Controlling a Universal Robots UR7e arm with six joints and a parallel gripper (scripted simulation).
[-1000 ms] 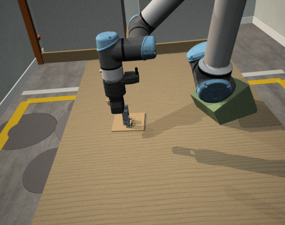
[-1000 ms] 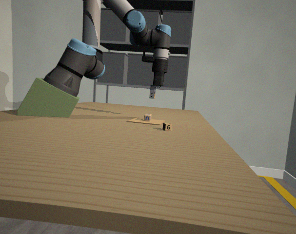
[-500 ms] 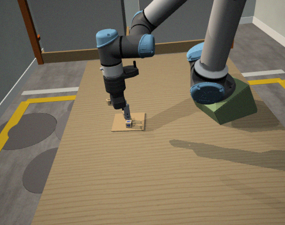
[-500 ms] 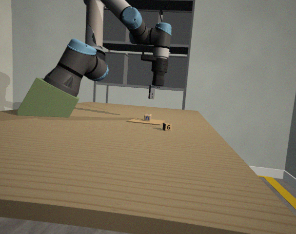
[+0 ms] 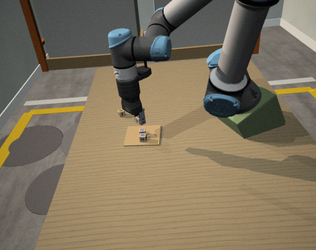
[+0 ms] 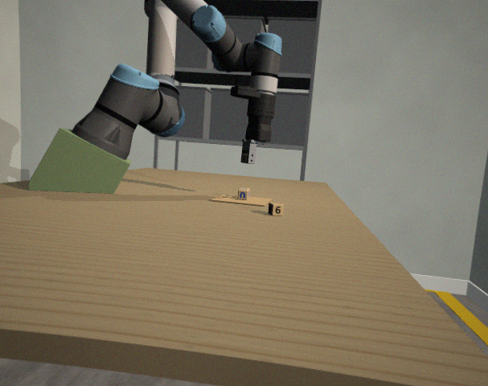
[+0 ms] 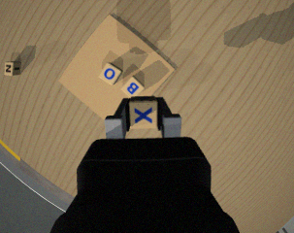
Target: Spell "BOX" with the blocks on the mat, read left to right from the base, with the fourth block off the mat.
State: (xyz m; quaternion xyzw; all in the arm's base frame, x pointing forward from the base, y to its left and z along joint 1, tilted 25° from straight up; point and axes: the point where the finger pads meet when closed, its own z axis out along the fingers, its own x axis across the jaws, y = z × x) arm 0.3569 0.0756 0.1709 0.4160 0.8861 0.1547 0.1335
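The O block lies 6 cm to the right of my hand and 10 cm below it. Round my hand: B block (2 cm to the right, 10 cm below); then X block (1 cm below); then mat (6 cm to the right, 11 cm below).
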